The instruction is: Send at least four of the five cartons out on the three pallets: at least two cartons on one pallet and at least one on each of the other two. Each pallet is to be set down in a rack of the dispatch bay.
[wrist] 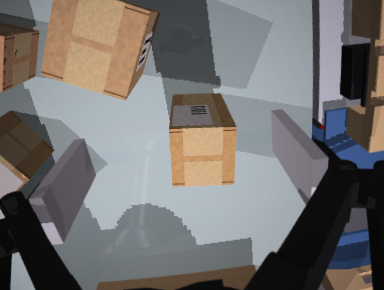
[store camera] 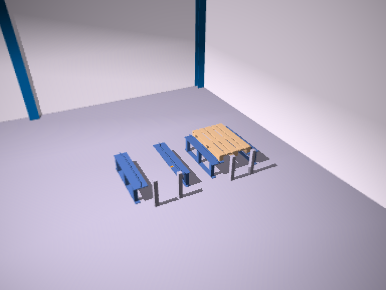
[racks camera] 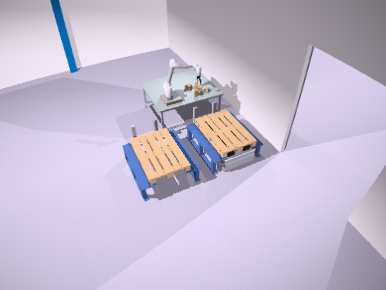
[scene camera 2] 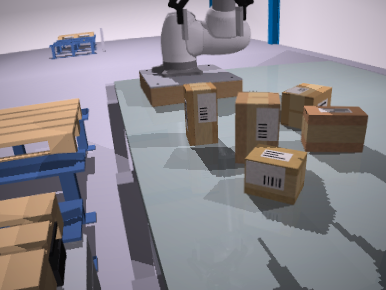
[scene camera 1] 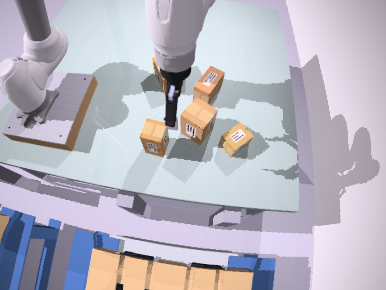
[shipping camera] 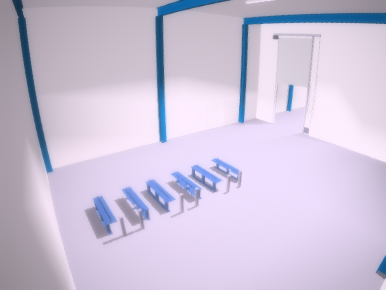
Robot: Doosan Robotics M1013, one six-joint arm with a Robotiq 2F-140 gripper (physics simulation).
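Pixels of known places: gripper, between the fingertips: [wrist: 179, 144] [racks camera: 198, 83] [scene camera 2: 213, 37] [scene camera 1: 176, 109]; arm's base, origin of its link: [racks camera: 169, 97] [scene camera 2: 180, 72] [scene camera 1: 37, 105].
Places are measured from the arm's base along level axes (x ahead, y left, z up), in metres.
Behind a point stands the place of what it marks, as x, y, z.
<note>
My gripper [scene camera 1: 176, 107] {0.708, -0.013, 0.214} [scene camera 2: 212, 36] {0.708, -0.013, 0.214} [wrist: 179, 144] {0.708, -0.013, 0.214} is open and empty above the table. In the wrist view a narrow upright carton [wrist: 202, 157] {0.626, -0.034, 0.078} [scene camera 1: 154, 137] {0.637, -0.063, 0.078} [scene camera 2: 201, 114] {0.665, -0.040, 0.011} shows below, between the fingers. Also on the table are a tall carton [scene camera 1: 198, 120] {0.774, 0.043, 0.074} [scene camera 2: 257, 125] {0.818, 0.060, 0.022} [wrist: 95, 45] {0.768, 0.075, 0.074}, a small carton [scene camera 1: 236, 139] {0.934, 0.038, 0.002} [scene camera 2: 276, 175] {0.978, 0.039, -0.021}, a reddish carton [scene camera 1: 210, 82] {0.783, 0.273, 0.024} [scene camera 2: 334, 129] {0.811, 0.274, -0.015} and a carton [scene camera 1: 159, 74] {0.550, 0.270, 0.015} [scene camera 2: 295, 107] {0.618, 0.261, -0.013} partly hidden behind the gripper in scene camera 1. Two bare pallets [racks camera: 160, 155] {-0.635, -1.355, -0.336} [racks camera: 225, 131] {0.829, -1.194, -0.319} are at the racks before the table. A third bare pallet [store camera: 221, 140] {-10.430, -2.000, -0.337} sits in a store rack.
A low white vehicle [racks camera: 239, 161] {0.889, -1.782, -0.679} is under the right-hand pallet, between blue rack beams. Grey posts [racks camera: 195, 115] {0.507, -0.306, -0.429} stand between racks and table [racks camera: 150, 86] {-0.247, 0.778, -0.078}. The shipping view shows empty blue racks [shipping camera: 160, 194] {11.131, 0.022, -0.479} with posts. The arm's base plate [scene camera 1: 50, 110] {0.091, -0.014, 0.000} is on the table.
</note>
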